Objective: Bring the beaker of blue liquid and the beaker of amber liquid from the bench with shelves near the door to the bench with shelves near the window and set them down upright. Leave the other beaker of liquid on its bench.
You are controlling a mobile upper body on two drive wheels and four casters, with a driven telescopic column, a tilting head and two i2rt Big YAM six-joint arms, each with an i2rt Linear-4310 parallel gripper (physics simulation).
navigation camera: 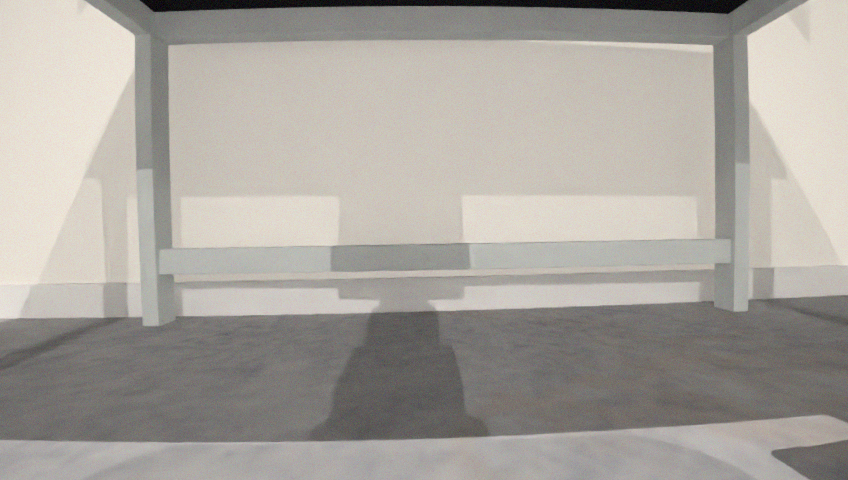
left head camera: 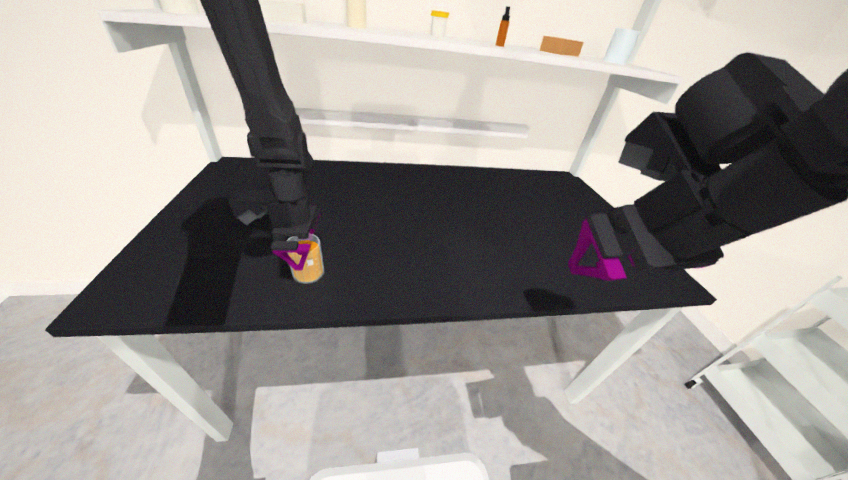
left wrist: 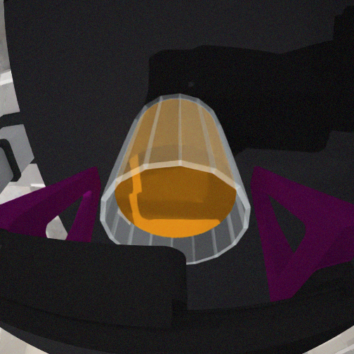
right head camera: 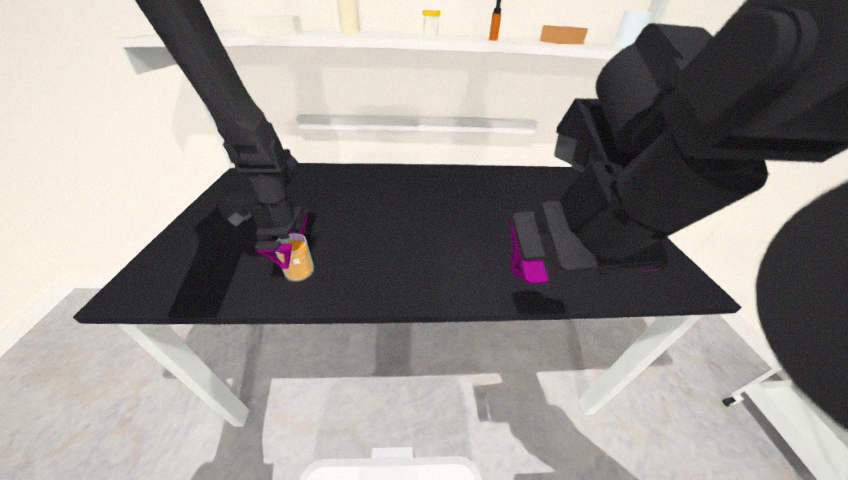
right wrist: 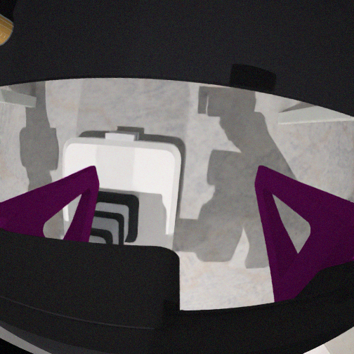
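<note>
The beaker of amber liquid (left head camera: 307, 268) (right head camera: 298, 267) (left wrist: 176, 200) (right wrist: 4, 30) stands upright on the black bench top (left head camera: 416, 249) (right head camera: 410, 249), left of its middle and towards the front. My left gripper (left head camera: 302, 249) (right head camera: 290, 245) (left wrist: 175, 175) is open around the amber beaker, with a gap on each side between finger and glass in the left wrist view. My right gripper (right wrist: 176, 174) is open and empty; in the head views it hangs over the right front part of the bench. The beaker of blue liquid and the other beaker do not show in these views.
A wall shelf (left head camera: 380, 36) (right head camera: 380, 44) above the bench holds a yellow-lidded jar (left head camera: 439, 23) (right head camera: 430, 22), an amber dropper bottle (left head camera: 502, 29) (right head camera: 495, 24) and a brown box (left head camera: 561, 45) (right head camera: 563, 34). A pale cart (left head camera: 743, 389) stands at the lower right.
</note>
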